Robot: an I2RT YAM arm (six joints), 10 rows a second.
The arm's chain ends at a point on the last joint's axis. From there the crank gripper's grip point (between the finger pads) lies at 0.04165 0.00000 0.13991 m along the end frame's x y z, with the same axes.
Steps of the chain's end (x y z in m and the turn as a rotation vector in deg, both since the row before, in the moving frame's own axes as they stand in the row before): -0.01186, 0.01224, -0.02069, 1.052, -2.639, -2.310; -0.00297, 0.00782, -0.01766, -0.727, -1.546, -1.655; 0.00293, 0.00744, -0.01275, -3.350, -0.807, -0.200; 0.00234, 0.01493, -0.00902, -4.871, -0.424, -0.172; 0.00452, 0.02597, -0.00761, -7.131, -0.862, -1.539; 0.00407, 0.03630, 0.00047, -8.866, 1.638, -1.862; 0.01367, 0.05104, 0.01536, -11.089, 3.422, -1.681; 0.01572, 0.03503, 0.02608, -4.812, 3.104, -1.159; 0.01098, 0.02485, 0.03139, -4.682, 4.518, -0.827; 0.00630, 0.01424, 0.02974, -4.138, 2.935, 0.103; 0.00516, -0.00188, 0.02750, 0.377, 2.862, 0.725
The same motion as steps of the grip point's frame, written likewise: -0.01843, 0.00811, -0.01896, 1.052, -2.639, -2.310; -0.00675, 0.00845, -0.01659, -0.727, -1.546, -1.655; 0.00097, 0.01549, -0.01241, -3.350, -0.807, -0.200; 0.00132, 0.02670, -0.00922, -4.871, -0.424, -0.172; 0.00263, 0.04229, -0.00801, -7.131, -0.862, -1.539; 0.00836, 0.05635, -0.00234, -8.866, 1.638, -1.862; 0.02227, 0.07635, 0.01015, -11.089, 3.422, -1.681; 0.02334, 0.04575, 0.02316, -4.812, 3.104, -1.159; 0.02194, 0.03544, 0.02724, -4.682, 4.518, -0.827; 0.01339, 0.02434, 0.02706, -4.138, 2.935, 0.103; 0.01210, -0.00222, 0.02524, 0.377, 2.862, 0.725
